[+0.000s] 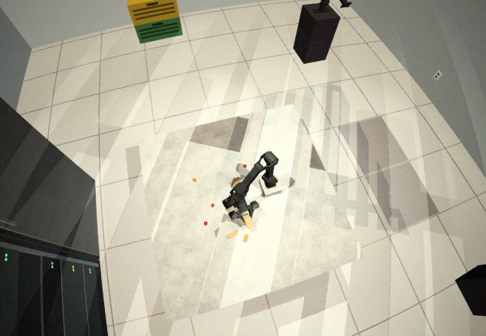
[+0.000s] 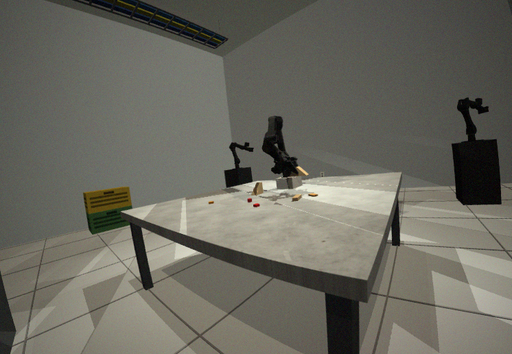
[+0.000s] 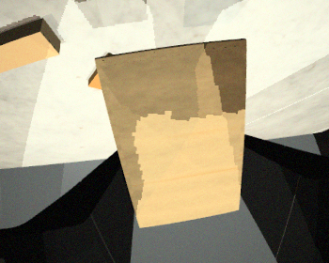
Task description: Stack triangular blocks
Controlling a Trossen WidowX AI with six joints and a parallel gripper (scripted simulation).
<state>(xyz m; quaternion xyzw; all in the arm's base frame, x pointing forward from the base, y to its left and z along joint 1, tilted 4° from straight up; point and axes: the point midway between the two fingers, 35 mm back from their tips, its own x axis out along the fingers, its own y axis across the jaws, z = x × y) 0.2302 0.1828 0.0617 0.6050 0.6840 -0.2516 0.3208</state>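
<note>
The flat tan slab is 110 mm ahead of my gripper tip, 100 mm below it and 30 mm to the left of it. Round my gripper tip: orange cube (420 mm to the right, 250 mm ahead, 100 mm below); then triangular block (10 mm above).
</note>
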